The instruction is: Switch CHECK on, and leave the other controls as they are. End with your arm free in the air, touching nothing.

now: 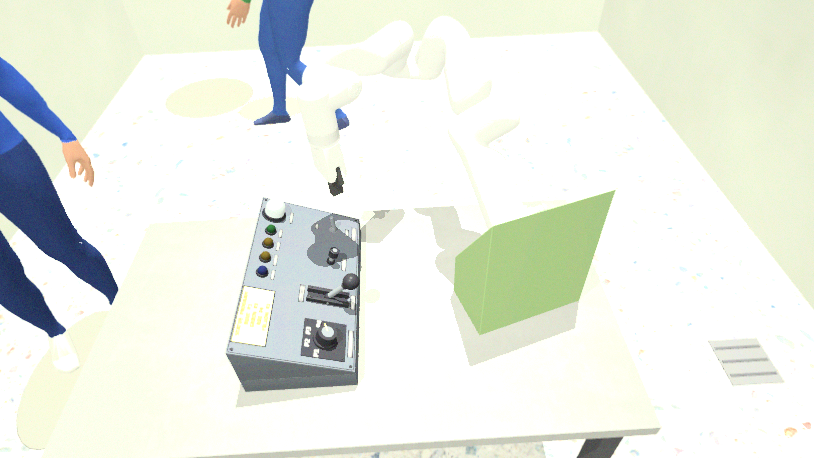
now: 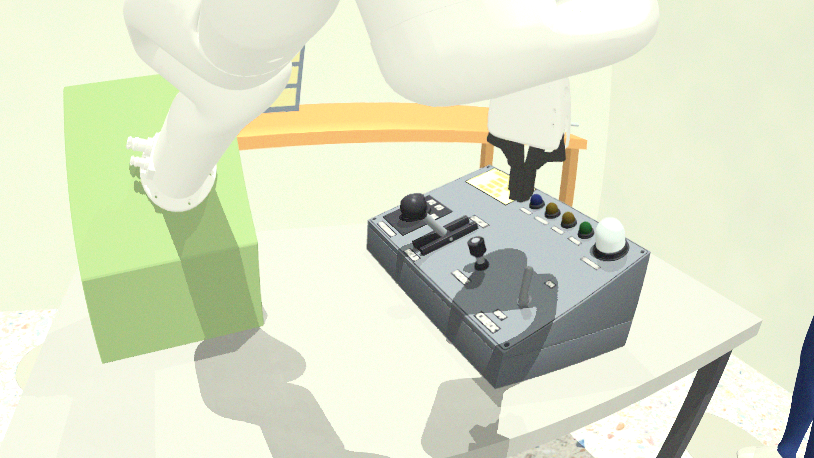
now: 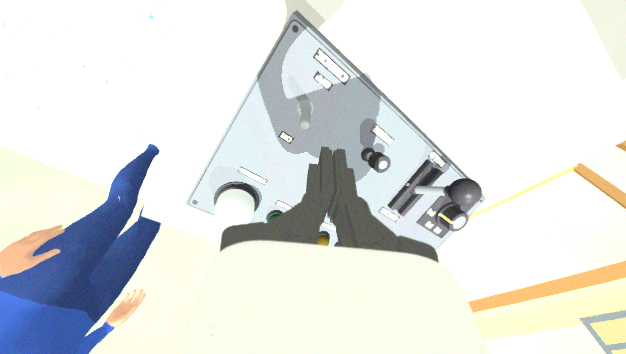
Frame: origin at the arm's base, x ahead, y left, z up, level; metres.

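Seen in the pictures: gripper, between the fingertips: (image 1: 337,193) (image 2: 519,199) (image 3: 328,163); arm's base, origin of its link: (image 1: 511,232) (image 2: 177,168).
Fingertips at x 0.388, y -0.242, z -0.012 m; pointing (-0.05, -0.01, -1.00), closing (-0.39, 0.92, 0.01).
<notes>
Pixels of each thing's middle, then the offset from my fingertips to it. "pt": a spot on its surface instead. Level surfaces: height alone.
- CHECK lever, middle of its body: (image 3: 305,115) (image 2: 526,283) (image 1: 332,223) dx +0.026, dy -0.010, dz -0.112 m
- grey control panel, height of its surface: dz -0.104 m
- OFF label, a spot on its surface: (image 2: 499,314) (image 3: 323,81) pt dx -0.008, dy -0.005, dz -0.153 m
- CHECK plate, a spot on its surface: (image 2: 487,322) (image 3: 331,66) pt dx -0.027, dy -0.005, dz -0.160 m
- black-knobbed MODE stick, middle of its body: (image 2: 479,257) (image 3: 372,157) (image 1: 332,257) dx +0.038, dy +0.109, dz -0.124 m
- rotary knob, middle of its body: (image 2: 414,206) (image 1: 326,335) (image 3: 452,218) dx +0.067, dy +0.348, dz -0.122 m
- white dome, a spot on its surface: (image 2: 609,235) pt dx +0.149, dy -0.051, dz -0.046 m
The CHECK lever (image 1: 332,224) (image 2: 526,285) (image 3: 304,116) is a short grey stick near one end of the grey control panel (image 1: 296,250) (image 2: 512,227) (image 3: 235,145). It appears to lean toward the small ON label (image 2: 549,283) (image 3: 286,136), on the lamp side, away from the OFF label (image 2: 499,314) (image 3: 322,80). The CHECK plate (image 2: 487,322) (image 3: 331,65) sits at the panel's low edge. My gripper (image 1: 336,193) (image 2: 519,198) (image 3: 328,163) is shut and empty, in the air above the panel, with its fingertips apart from the lever.
Beside CHECK stand a black-knobbed MODE stick (image 1: 333,252) (image 2: 477,246) (image 3: 381,163), a ball-topped HOLD lever (image 1: 350,281) (image 2: 413,206) (image 3: 463,192) and a rotary knob (image 1: 326,334) (image 3: 454,219). A white dome (image 1: 275,210) (image 2: 609,235) and several coloured lamps line the far side. A green block (image 1: 529,267) (image 2: 165,296) stands apart.
</notes>
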